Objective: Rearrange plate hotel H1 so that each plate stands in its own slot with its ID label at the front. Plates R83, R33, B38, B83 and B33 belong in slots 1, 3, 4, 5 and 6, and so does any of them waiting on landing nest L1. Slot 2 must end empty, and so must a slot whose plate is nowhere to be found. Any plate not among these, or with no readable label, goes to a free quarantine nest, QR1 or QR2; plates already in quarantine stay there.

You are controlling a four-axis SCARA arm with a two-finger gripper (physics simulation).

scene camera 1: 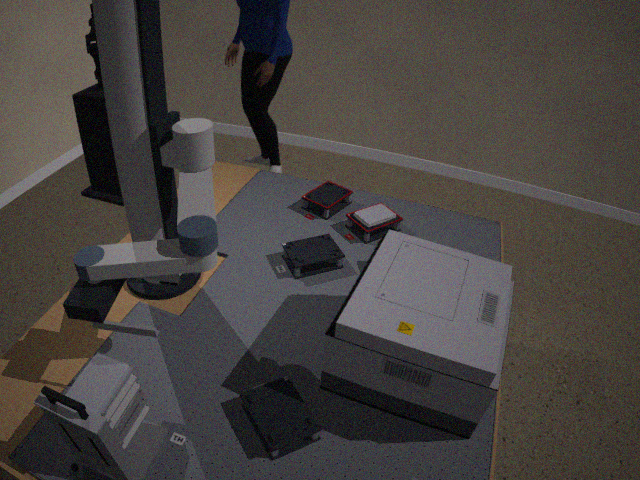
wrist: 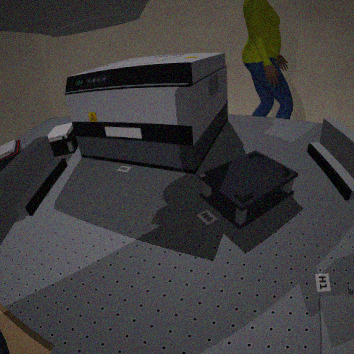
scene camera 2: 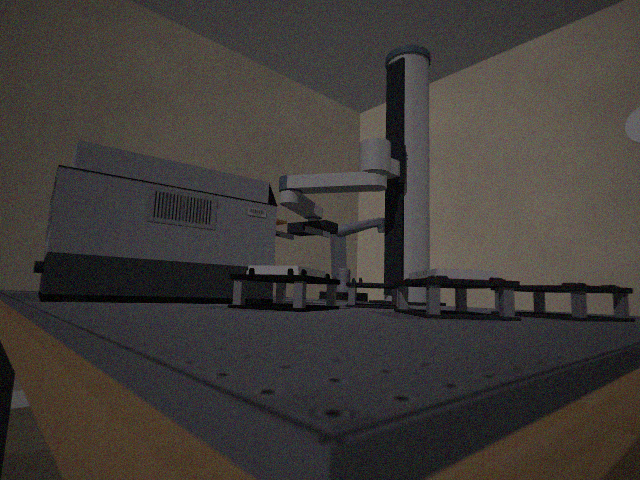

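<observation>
The hotel H1 (scene camera 1: 97,384) stands at the lower left in scene camera 1. Edges of several white plates (scene camera 1: 122,403) show in it; their IDs are not readable. In the wrist view its H1 label (wrist: 322,282) lies at the right. My gripper (scene camera 1: 168,306) (wrist: 183,137) is open and empty, back from the hotel and above the table, pointing toward the device. A white plate (scene camera 1: 375,214) sits on a red-rimmed quarantine nest (scene camera 1: 356,224); the other red-rimmed nest (scene camera 1: 327,195) is empty. Another white plate (scene camera 2: 276,269) (wrist: 61,131) sits on a nest beside the device, its label unreadable.
A big grey device (scene camera 1: 418,299) (scene camera 2: 155,222) (wrist: 135,105) stands on the table. A dark empty nest (scene camera 1: 279,418) (wrist: 250,177) with label N6 (wrist: 206,216) is in front of it. Another dark empty nest (scene camera 1: 313,253) stands farther back. People (scene camera 1: 266,67) (wrist: 265,55) stand beyond the table.
</observation>
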